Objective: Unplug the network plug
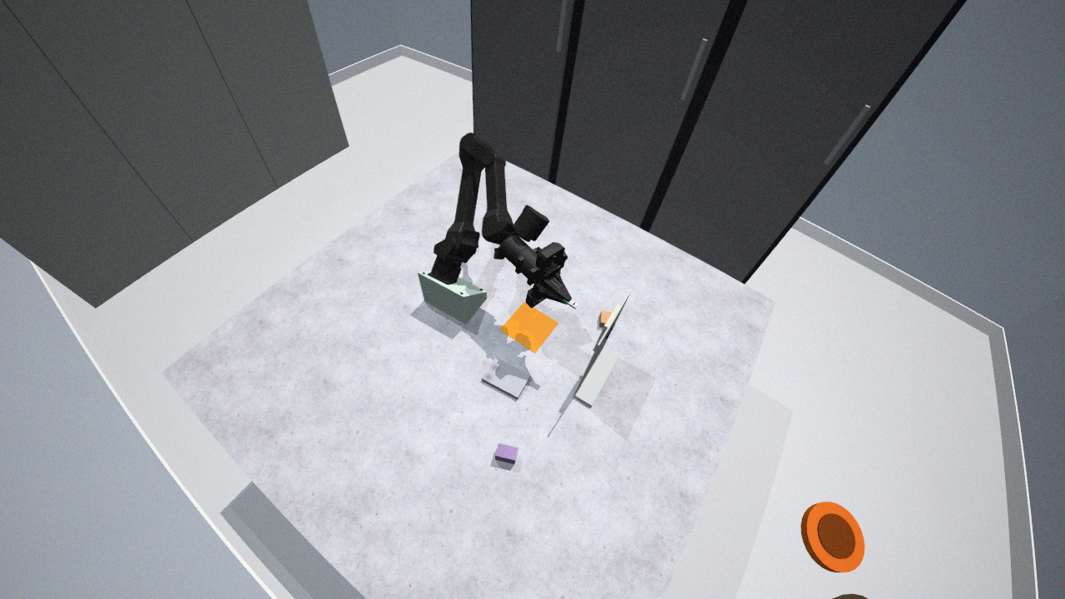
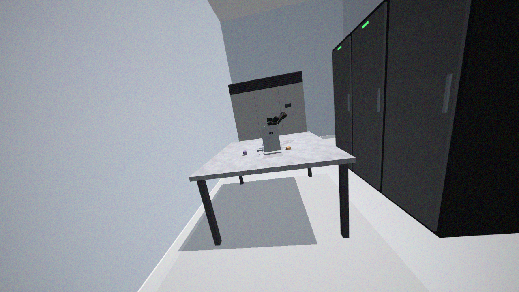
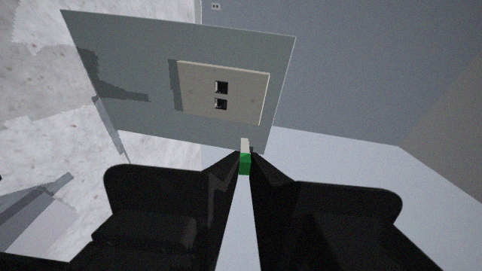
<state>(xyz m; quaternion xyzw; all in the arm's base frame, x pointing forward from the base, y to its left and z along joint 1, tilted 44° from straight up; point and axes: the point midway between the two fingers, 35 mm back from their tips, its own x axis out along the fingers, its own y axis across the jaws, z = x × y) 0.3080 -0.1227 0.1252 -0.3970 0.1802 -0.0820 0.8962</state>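
The orange marked square is 25 cm below my gripper tip, 10 cm behind it and 5 cm to the left of it. From my gripper tip the other things lie so: upright panel: 12 cm below, 11 cm ahead, 1 cm to the right; flat grey plate: 24 cm below, 13 cm to the right, 8 cm behind; network plug: right at my gripper tip.
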